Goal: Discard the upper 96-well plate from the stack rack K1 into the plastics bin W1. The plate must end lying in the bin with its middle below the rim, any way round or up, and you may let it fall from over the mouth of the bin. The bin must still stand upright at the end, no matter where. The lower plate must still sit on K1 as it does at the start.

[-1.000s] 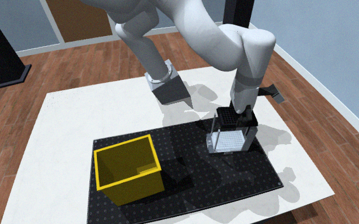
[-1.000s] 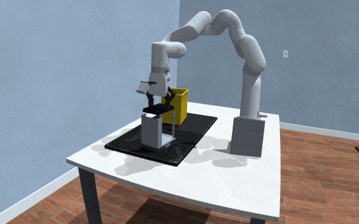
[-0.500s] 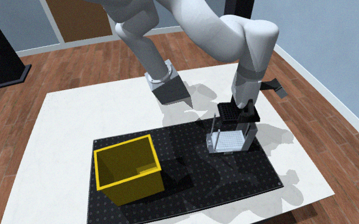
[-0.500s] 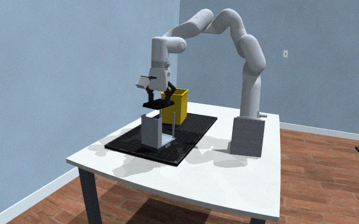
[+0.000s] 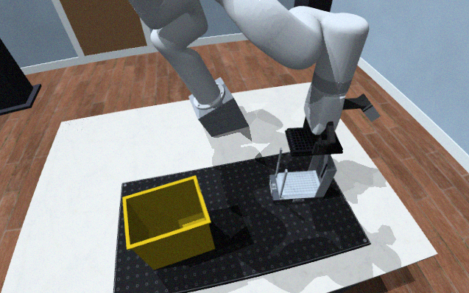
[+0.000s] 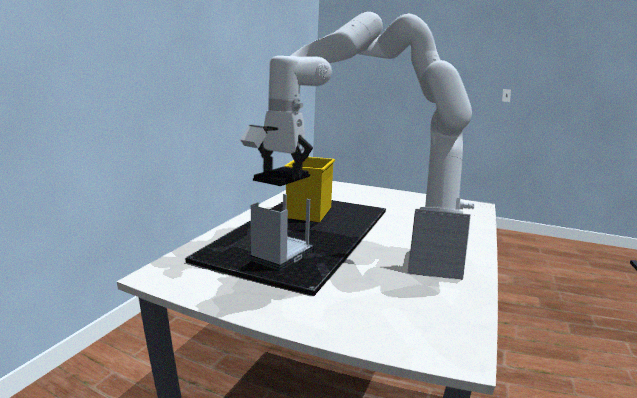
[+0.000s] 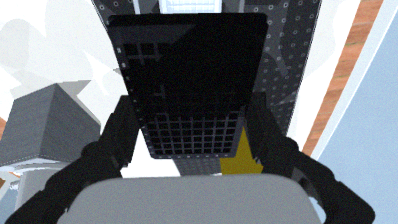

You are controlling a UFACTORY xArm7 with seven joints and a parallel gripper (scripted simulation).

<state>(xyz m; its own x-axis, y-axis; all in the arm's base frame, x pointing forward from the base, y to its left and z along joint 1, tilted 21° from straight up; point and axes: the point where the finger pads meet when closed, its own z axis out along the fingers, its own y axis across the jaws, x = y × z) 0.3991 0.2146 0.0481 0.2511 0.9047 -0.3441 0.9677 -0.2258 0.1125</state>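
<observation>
Right now my hand is 50 mm short of the yellow plastics bin W1, 390 mm to the left of it and 150 mm above it. The rest, counted from my hand: thin post: 50 mm behind, 50 mm to the right, 150 mm below; black 96-well plate: 10 mm below; tall grey back wall: 20 mm ahead, 60 mm to the left, 150 mm below.
</observation>
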